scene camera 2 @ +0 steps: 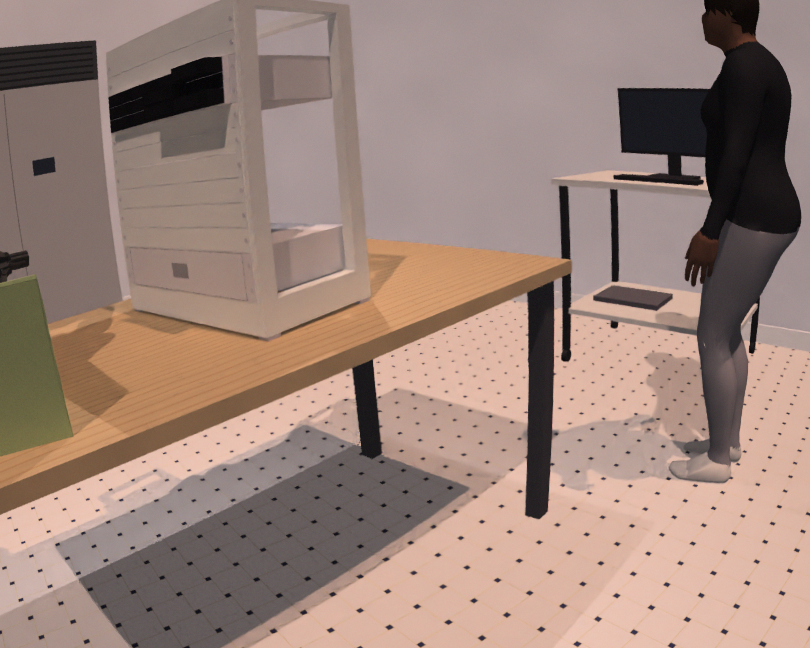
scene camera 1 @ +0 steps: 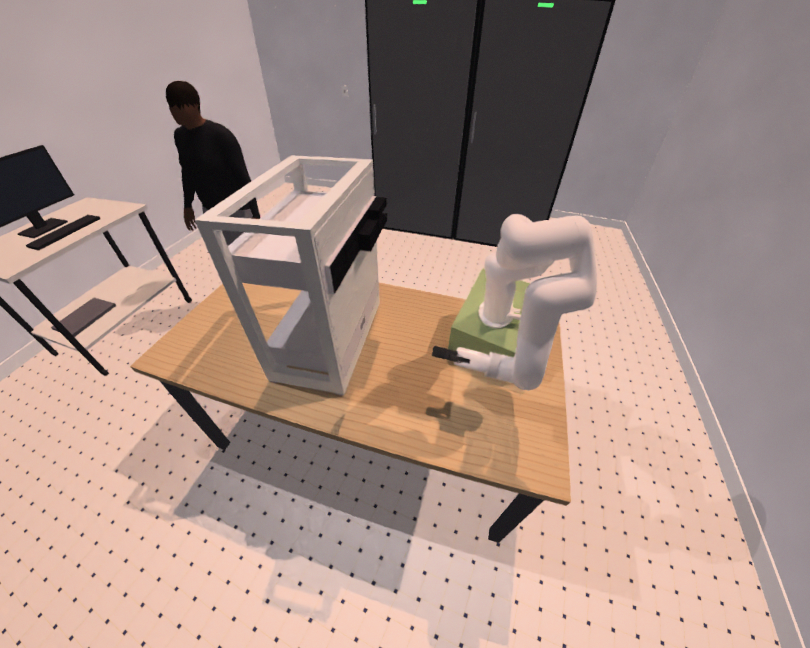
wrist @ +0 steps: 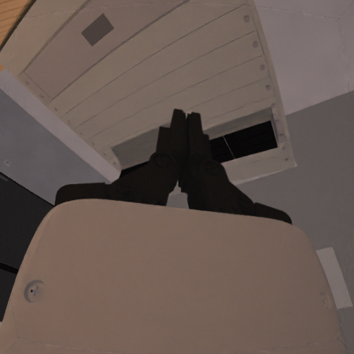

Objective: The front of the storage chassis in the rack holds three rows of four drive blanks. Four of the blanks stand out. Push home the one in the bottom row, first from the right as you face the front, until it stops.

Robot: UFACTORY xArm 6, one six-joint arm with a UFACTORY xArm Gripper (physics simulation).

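Seen in the pictures: gripper, fingertip midpoint: (scene camera 2: pixel 28 258) (scene camera 1: pixel 432 350); arm's base, origin of the base link: (scene camera 1: pixel 496 313).
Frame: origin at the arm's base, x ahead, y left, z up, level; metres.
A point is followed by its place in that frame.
The black drive blanks (scene camera 1: pixel 347 255) @[z 0.301, x 0.424, y 0.281 m] (scene camera 2: pixel 145 97) @[z 0.303, x 0.411, y 0.161 m] (wrist: pixel 255 140) line the chassis front high in the white rack (scene camera 1: pixel 311 263) @[z 0.366, x 0.426, y 0.433 m] (scene camera 2: pixel 250 168) @[z 0.134, x 0.513, y -0.064 m] (wrist: pixel 292 159). A block of them stands out at the right end, the far end in scene camera 1. The bottom-row first-from-right blank is in that dark block; its edges cannot be told apart, and in the wrist view the fingers cover part of that area. My gripper (scene camera 1: pixel 435 352) @[z 0.029, x 0.153, y 0.288 m] (scene camera 2: pixel 27 258) @[z 0.029, x 0.153, y 0.288 m] (wrist: pixel 181 129) is shut and empty, well in front of the rack and lower than the chassis.
The rack stands on a wooden table (scene camera 1: pixel 405 304) @[z -0.172, x 0.398, y -0.107 m] (scene camera 2: pixel 324 337) @[z -0.172, x 0.586, y -0.131 m]. The arm's base is on a green block (scene camera 1: pixel 472 324) @[z -0.026, x 0.070, y 0.064 m] (scene camera 2: pixel 30 364) @[z -0.057, x 0.065, y -0.182 m] facing the rack front. Pale panels and a drawer front (scene camera 2: pixel 209 270) @[z -0.051, x 0.478, y 0.077 m] (wrist: pixel 65 57) lie below the chassis. A person (scene camera 1: pixel 212 155) (scene camera 2: pixel 756 141) stands behind, near a desk.
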